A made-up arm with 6 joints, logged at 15 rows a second.
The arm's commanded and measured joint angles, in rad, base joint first. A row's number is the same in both.
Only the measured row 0 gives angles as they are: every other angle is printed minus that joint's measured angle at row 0.
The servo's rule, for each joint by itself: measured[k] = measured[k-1] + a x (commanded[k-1-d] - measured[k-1]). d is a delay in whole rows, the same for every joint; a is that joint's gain. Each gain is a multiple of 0.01, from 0.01 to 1. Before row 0 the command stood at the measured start. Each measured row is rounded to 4 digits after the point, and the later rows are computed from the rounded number. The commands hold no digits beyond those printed.
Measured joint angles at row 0:
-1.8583 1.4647 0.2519 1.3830 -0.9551 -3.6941
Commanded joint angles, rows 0 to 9:
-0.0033 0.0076 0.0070 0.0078 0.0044 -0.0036
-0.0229 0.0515 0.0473 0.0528 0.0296 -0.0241
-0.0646 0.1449 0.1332 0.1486 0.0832 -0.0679
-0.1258 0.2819 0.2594 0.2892 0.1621 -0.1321
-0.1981 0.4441 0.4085 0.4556 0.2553 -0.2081
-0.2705 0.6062 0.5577 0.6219 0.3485 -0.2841
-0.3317 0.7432 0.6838 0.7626 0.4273 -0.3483
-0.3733 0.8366 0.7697 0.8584 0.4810 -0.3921
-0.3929 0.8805 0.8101 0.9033 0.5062 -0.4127
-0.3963 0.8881 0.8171 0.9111 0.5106 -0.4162
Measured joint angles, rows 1 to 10:
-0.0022 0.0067 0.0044 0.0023 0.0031 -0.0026
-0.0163 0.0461 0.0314 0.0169 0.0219 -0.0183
-0.0491 0.1330 0.0955 0.0551 0.0654 -0.0545
-0.1013 0.2640 0.1988 0.1230 0.1341 -0.1111
-0.1671 0.4225 0.3309 0.2195 0.2202 -0.1819
-0.2374 0.5842 0.4738 0.3362 0.3113 -0.2565
-0.3015 0.7241 0.6061 0.4599 0.3937 -0.3235
-0.3503 0.8231 0.7092 0.5755 0.4557 -0.3736
-0.3793 0.8736 0.7728 0.6706 0.4916 -0.4021
-0.3909 0.8864 0.8007 0.7403 0.5051 -0.4124
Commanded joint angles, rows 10 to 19:
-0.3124 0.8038 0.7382 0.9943 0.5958 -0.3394
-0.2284 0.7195 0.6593 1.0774 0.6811 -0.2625
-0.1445 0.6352 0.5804 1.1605 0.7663 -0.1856
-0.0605 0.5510 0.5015 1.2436 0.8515 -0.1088
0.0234 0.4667 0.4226 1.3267 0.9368 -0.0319
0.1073 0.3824 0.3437 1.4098 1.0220 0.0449
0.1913 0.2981 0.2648 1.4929 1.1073 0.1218
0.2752 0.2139 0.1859 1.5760 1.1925 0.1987
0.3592 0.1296 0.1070 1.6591 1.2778 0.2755
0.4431 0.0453 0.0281 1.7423 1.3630 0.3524
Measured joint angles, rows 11 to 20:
-0.3375 0.8137 0.7613 0.8140 0.5695 -0.3591
-0.2633 0.7308 0.6970 0.8904 0.6487 -0.2886
-0.1825 0.6467 0.6235 0.9687 0.7322 -0.2134
-0.0995 0.5625 0.5466 1.0484 0.8169 -0.1370
-0.0159 0.4782 0.4685 1.1291 0.9020 -0.0603
0.0679 0.3939 0.3899 1.2105 0.9872 0.0165
0.1518 0.3096 0.3111 1.2924 1.0725 0.0934
0.2357 0.2254 0.2322 1.3746 1.1577 0.1703
0.3197 0.1411 0.1533 1.4571 1.2430 0.2471
0.4036 0.0568 0.0744 1.5398 1.3282 0.3240

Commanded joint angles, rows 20 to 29:
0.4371 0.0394 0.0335 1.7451 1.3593 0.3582
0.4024 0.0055 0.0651 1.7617 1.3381 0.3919
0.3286 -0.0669 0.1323 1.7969 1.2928 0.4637
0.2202 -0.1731 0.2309 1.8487 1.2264 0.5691
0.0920 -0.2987 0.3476 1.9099 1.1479 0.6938
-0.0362 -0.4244 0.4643 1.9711 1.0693 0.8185
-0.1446 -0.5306 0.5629 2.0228 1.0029 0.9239
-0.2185 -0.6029 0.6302 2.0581 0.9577 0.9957
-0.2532 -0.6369 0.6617 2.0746 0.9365 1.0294
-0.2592 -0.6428 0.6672 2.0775 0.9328 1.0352
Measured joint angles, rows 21 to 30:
0.4264 0.0415 0.0486 1.5993 1.3503 0.3490
0.4101 0.0098 0.0590 1.6464 1.3416 0.3803
0.3547 -0.0577 0.1052 1.6900 1.3070 0.4412
0.2632 -0.1593 0.1844 1.7360 1.2498 0.5346
0.1468 -0.2820 0.2872 1.7864 1.1775 0.6508
0.0224 -0.4073 0.3988 1.8400 1.1007 0.7732
-0.0912 -0.5158 0.5022 1.8930 1.0313 0.8832
-0.1778 -0.5924 0.5828 1.9409 0.9790 0.9653
-0.2291 -0.6316 0.6325 1.9797 0.9488 1.0121
-0.2496 -0.6415 0.6544 2.0081 0.9374 1.0290

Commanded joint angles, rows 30 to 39:
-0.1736 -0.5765 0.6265 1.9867 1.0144 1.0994
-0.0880 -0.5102 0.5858 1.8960 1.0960 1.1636
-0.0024 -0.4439 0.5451 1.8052 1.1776 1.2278
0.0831 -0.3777 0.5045 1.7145 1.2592 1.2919
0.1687 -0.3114 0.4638 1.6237 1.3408 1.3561
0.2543 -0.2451 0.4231 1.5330 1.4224 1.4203
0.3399 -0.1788 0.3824 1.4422 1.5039 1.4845
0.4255 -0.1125 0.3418 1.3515 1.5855 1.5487
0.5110 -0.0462 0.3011 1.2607 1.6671 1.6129
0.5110 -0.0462 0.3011 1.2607 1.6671 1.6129
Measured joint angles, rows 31 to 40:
-0.1979 -0.5843 0.6368 2.0019 0.9921 1.0804
-0.1232 -0.5191 0.6047 1.9712 1.0659 1.1411
-0.0411 -0.4529 0.5672 1.9231 1.1452 1.2044
0.0434 -0.3867 0.5277 1.8626 1.2261 1.2683
0.1286 -0.3204 0.4874 1.7933 1.3075 1.3324
0.2141 -0.2541 0.4469 1.7178 1.3891 1.3966
0.2996 -0.1878 0.4063 1.6379 1.4706 1.4608
0.3852 -0.1215 0.3657 1.5548 1.5522 1.5250
0.4707 -0.0552 0.3250 1.4695 1.6338 1.5892
0.4981 -0.0473 0.3099 1.4089 1.6574 1.6065

